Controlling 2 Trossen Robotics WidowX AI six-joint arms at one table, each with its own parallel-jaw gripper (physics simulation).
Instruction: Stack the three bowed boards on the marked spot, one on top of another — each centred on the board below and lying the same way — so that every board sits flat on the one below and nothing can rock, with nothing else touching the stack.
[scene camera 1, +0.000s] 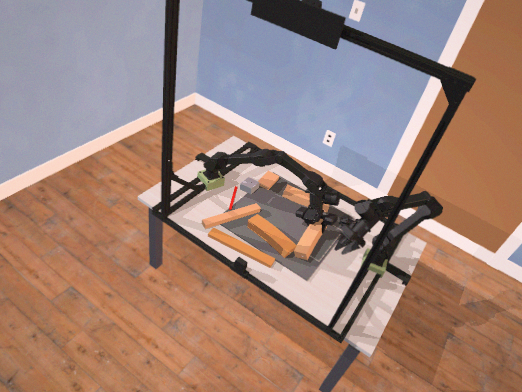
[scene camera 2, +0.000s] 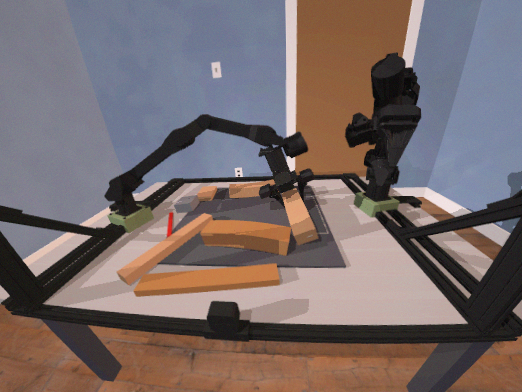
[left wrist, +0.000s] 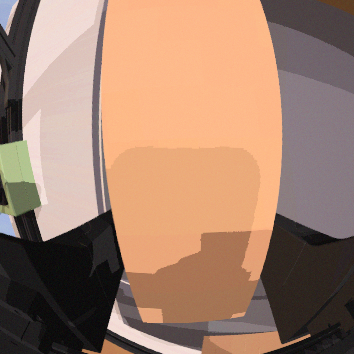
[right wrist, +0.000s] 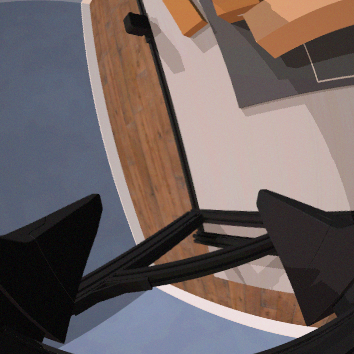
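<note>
I see my right gripper (scene camera 2: 385, 177), which is open and holds nothing, and with it my left gripper (scene camera 2: 294, 205). There is a white outlined rectangle (scene camera 1: 281, 212), and my right gripper (scene camera 1: 338, 252) is visible there as well. My left gripper (left wrist: 189, 208) shares its own view with the rectangle (left wrist: 306, 47). My right gripper (right wrist: 180, 199) also appears in the view from its own wrist.
</note>
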